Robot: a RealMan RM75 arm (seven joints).
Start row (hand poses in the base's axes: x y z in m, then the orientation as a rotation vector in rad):
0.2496 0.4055 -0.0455 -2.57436 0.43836 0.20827
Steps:
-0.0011 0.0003 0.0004 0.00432 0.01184 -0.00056
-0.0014 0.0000 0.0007 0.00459 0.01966 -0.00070
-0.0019 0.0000 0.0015 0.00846 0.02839 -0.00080
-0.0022 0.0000 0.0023 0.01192 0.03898 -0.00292
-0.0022 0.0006 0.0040 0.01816 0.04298 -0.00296
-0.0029 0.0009 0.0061 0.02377 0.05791 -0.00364
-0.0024 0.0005 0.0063 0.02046 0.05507 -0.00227
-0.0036 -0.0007 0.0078 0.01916 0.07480 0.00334
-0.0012 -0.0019 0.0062 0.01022 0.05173 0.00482
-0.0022 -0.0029 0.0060 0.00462 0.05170 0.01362
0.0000 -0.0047 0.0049 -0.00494 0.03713 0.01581
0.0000 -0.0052 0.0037 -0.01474 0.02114 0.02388
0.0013 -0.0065 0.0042 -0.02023 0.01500 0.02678
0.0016 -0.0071 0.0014 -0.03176 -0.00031 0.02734
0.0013 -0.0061 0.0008 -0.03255 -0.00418 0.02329
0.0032 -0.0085 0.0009 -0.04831 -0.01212 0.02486
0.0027 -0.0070 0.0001 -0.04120 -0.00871 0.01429
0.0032 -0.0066 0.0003 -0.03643 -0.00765 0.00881
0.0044 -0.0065 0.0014 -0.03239 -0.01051 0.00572
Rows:
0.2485 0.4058 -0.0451 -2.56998 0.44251 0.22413
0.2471 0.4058 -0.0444 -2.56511 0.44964 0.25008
0.2452 0.4058 -0.0429 -2.55595 0.45915 0.28784
0.2430 0.4058 -0.0406 -2.54177 0.47427 0.33887
0.2408 0.4064 -0.0366 -2.52033 0.48893 0.39566
0.2379 0.4073 -0.0305 -2.49054 0.50800 0.47148
0.2355 0.4078 -0.0242 -2.46292 0.52495 0.54300
0.2319 0.4071 -0.0164 -2.43334 0.54297 0.64066
0.2307 0.4052 -0.0102 -2.41495 0.55341 0.70841
0.2285 0.4023 -0.0042 -2.40408 0.55590 0.77897
0.2285 0.3976 0.0007 -2.40559 0.55473 0.83143
0.2285 0.3924 0.0044 -2.42377 0.54308 0.86671
0.2298 0.3859 0.0086 -2.44985 0.52850 0.89530
0.2314 0.3788 0.0100 -2.49136 0.51403 0.90407
0.2327 0.3727 0.0108 -2.53293 0.50319 0.90608
0.2359 0.3642 0.0117 -2.59201 0.49665 0.89724
0.2386 0.3572 0.0118 -2.63862 0.49991 0.88901
0.2418 0.3506 0.0121 -2.67800 0.50764 0.88020
0.2462 0.3441 0.0135 -2.71310 0.51643 0.86625

